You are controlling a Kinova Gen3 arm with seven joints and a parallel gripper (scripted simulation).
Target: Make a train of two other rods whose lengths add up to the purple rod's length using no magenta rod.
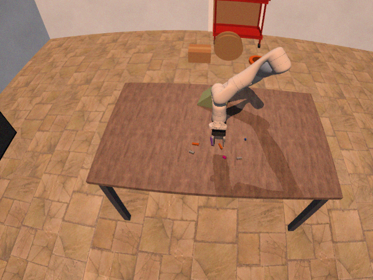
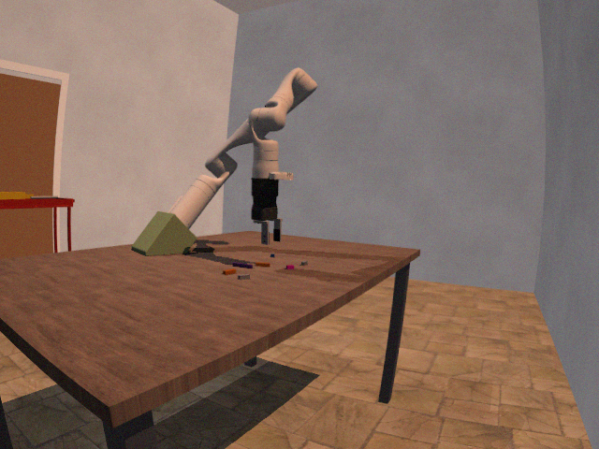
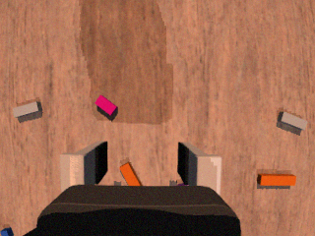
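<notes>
Now: the orange rod 130 mm to the right of my hand, 90 mm below it and 50 mm behind it. Round my hand: magenta rod (90 mm below, 40 mm to the left, 40 mm ahead); then purple rod (90 mm below, 70 mm behind, 40 mm to the right); then blue rod (170 mm to the left, 100 mm behind, 90 mm below).
</notes>
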